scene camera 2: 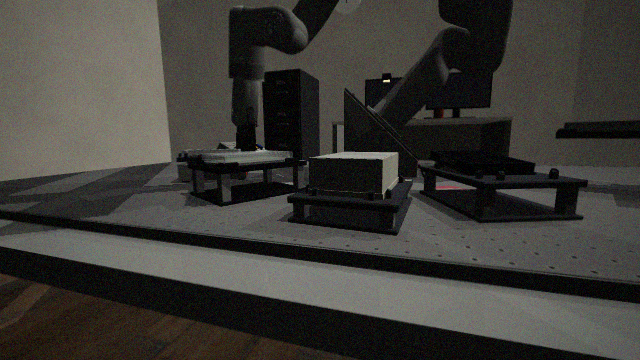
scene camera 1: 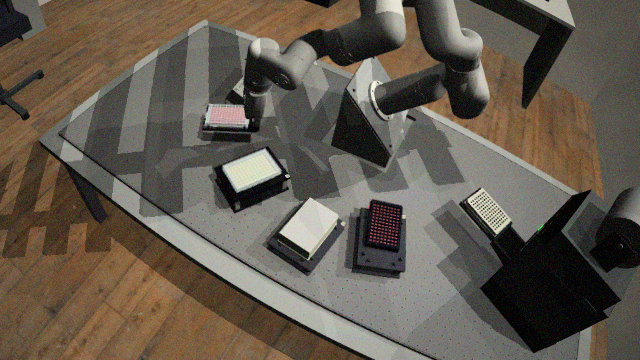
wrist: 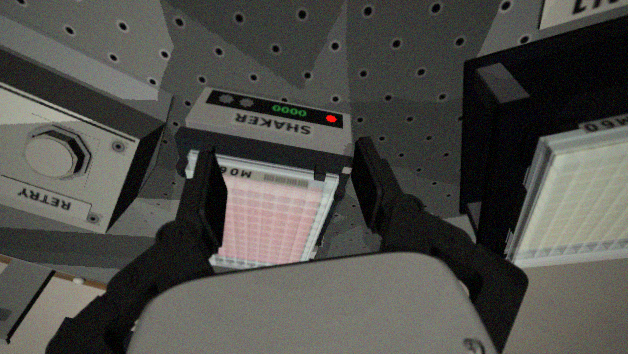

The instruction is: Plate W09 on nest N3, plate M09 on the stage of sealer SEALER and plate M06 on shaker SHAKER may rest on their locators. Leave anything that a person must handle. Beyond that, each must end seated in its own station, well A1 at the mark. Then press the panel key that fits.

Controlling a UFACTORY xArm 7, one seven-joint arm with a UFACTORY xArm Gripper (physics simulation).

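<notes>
Pink plate M06 lies on the shaker, whose display reads 0000 beside a red light. My gripper is over the plate with its fingers wide apart. In the wrist view the left finger covers part of the plate's left side; the right finger stands apart from its right edge. Whether the plate is fully seated is unclear. A dark plate with red wells sits toward the back of its nest, front posts showing. A pale plate is on the stage by the sealer.
Pale yellow plate M60 is on a black nest right of the gripper in the wrist view. A tall white block stands on another nest. The RETRY key is on a panel box left of the shaker.
</notes>
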